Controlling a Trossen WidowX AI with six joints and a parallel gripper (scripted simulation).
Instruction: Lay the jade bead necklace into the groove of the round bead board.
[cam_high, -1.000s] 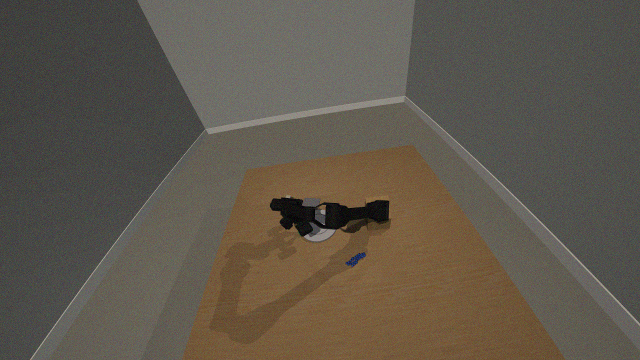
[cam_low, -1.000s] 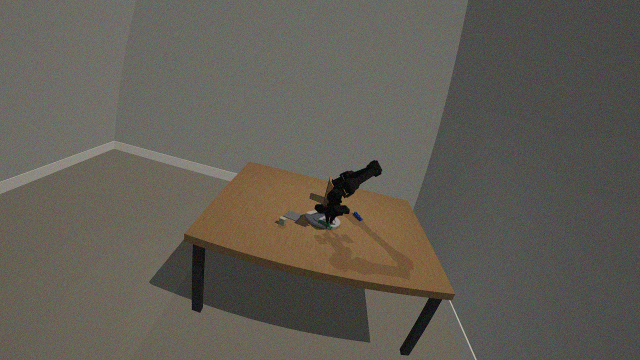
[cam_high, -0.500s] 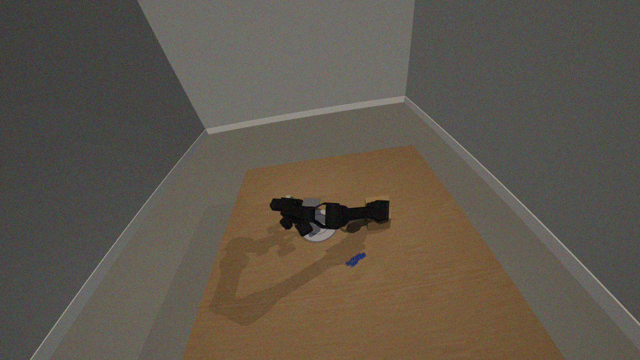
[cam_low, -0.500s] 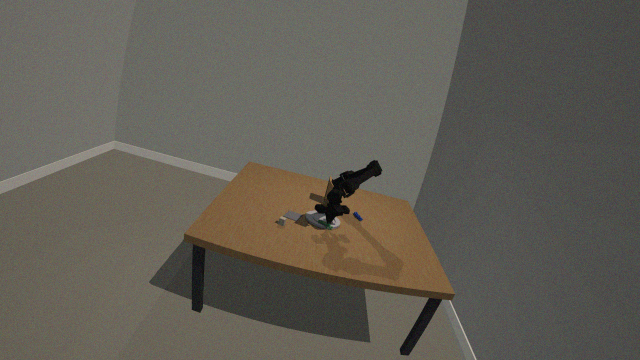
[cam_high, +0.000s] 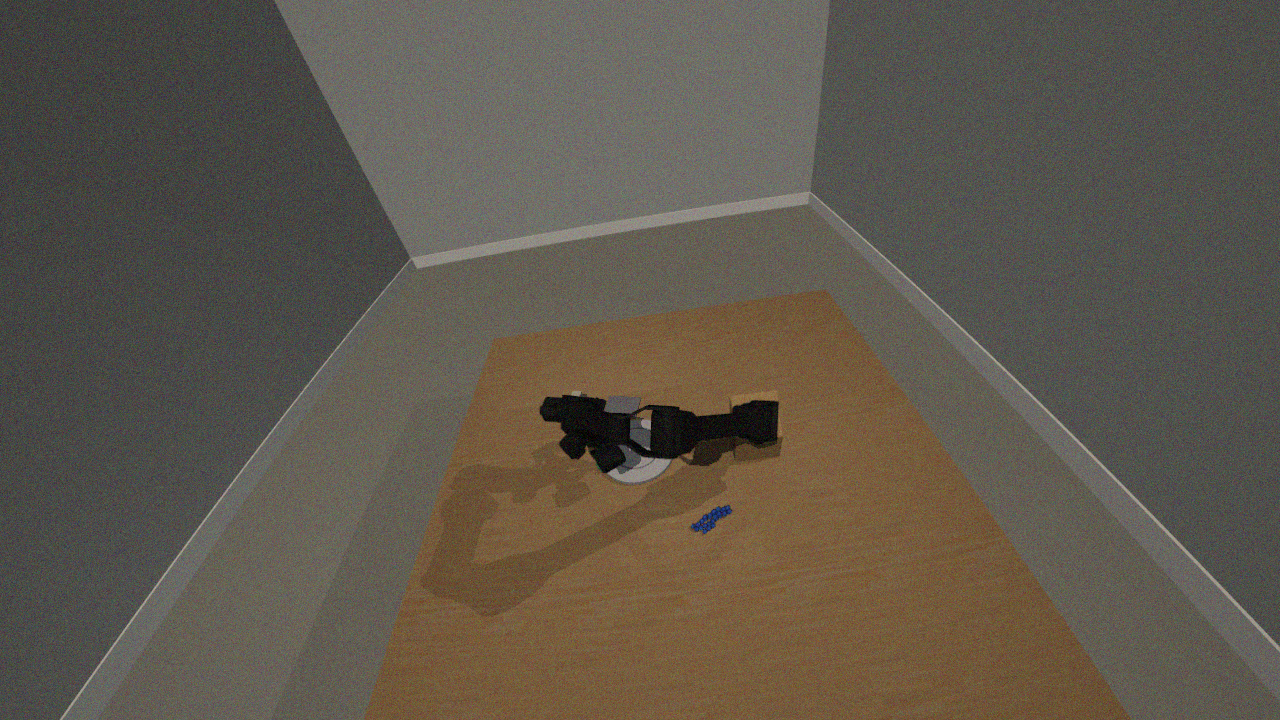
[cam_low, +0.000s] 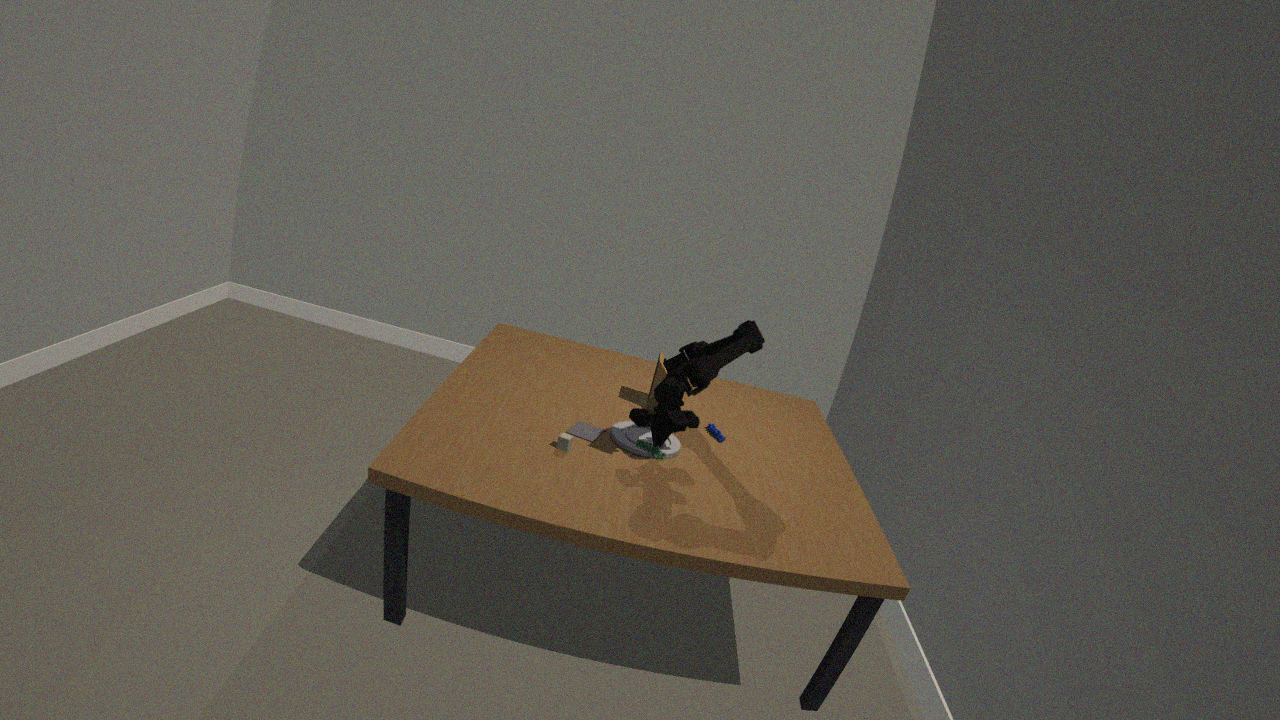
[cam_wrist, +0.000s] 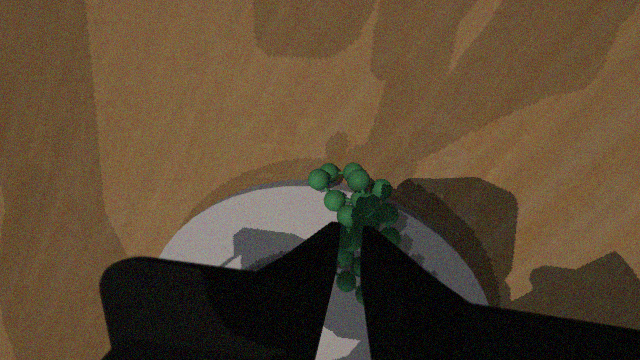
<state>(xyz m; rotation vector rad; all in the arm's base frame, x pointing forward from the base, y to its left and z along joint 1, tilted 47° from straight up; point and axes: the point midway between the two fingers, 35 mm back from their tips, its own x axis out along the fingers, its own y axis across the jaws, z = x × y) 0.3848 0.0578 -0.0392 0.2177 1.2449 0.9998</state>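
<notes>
Right now my gripper tip is 8 cm past the round bead board, 3 cm to the left of it and 2 cm above it. Round my gripper tip: pale block: 23 cm to the right, 10 cm ahead, 1 cm below; flat grey plate: 20 cm to the right, 4 cm behind, 3 cm below.
</notes>
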